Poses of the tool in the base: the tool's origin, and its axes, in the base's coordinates. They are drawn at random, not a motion.
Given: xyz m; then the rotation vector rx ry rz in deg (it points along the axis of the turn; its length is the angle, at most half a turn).
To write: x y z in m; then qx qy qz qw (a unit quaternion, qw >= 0). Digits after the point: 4 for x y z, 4 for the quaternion.
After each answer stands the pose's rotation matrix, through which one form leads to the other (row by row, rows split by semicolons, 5 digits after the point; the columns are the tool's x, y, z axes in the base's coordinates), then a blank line. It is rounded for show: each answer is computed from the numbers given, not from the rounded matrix.
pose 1, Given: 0.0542 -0.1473 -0.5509 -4.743 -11.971 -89.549
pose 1, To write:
0.0542 -0.1473 -0.5509 -0.0372 -0.0939 -0.7028 0.7042
-0.00543 0.99678 -0.08000; -0.98279 0.00945 0.18447; 0.18463 0.07962 0.97958

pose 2, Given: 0.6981 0.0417 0.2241 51.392 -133.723 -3.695
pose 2, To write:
0.6981 0.0417 0.2241 0.3404 -0.8857 -0.0245 0.3148
-0.57011 -0.58755 -0.57424; -0.61837 0.76707 -0.17094; 0.54092 0.25764 -0.80064

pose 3, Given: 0.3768 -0.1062 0.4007 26.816 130.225 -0.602
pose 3, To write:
0.3768 -0.1062 0.4007 0.1849 0.8981 -0.0042 0.3991
-0.61307 0.33547 0.71526; 0.32884 0.93157 -0.15506; -0.71833 0.14015 -0.68144

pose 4, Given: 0.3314 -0.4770 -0.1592 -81.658 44.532 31.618
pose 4, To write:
0.3314 -0.4770 -0.1592 -0.6285 0.3427 0.2433 0.6545
0.64664 -0.74932 0.14276; -0.11226 0.09163 0.98944; -0.75449 -0.65584 -0.02487

